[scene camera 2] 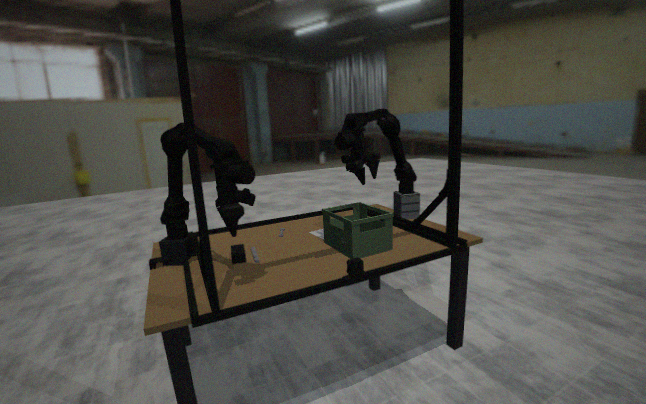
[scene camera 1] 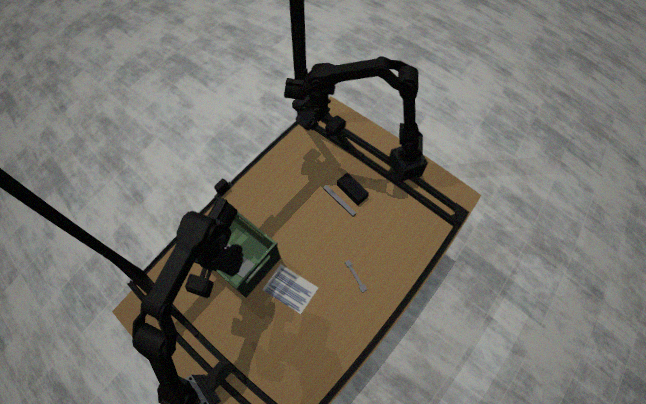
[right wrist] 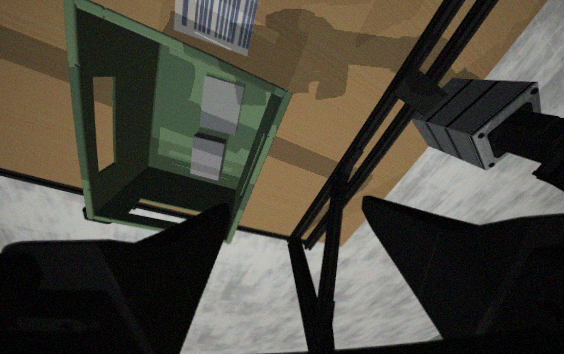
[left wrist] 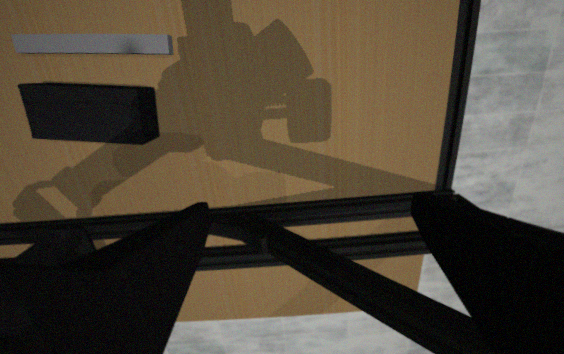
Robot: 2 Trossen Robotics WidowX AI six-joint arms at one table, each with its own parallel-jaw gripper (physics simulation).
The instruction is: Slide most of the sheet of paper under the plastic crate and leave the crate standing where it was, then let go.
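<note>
The sheet of paper, white with dark blue stripes, lies flat on the table close beside the plastic crate. The crate is green, open-topped and upright, with slots in its walls. In scene camera 2 it hides part of the sheet. My right gripper is open and empty, high above the crate's side of the table. My left gripper is open and empty, above the table near its own base, well away from the sheet and crate.
Two pale grey blocks lie inside the crate. A black block and a grey bar lie near the left arm. A grey wrench-like piece lies farther off. Black rails edge the table.
</note>
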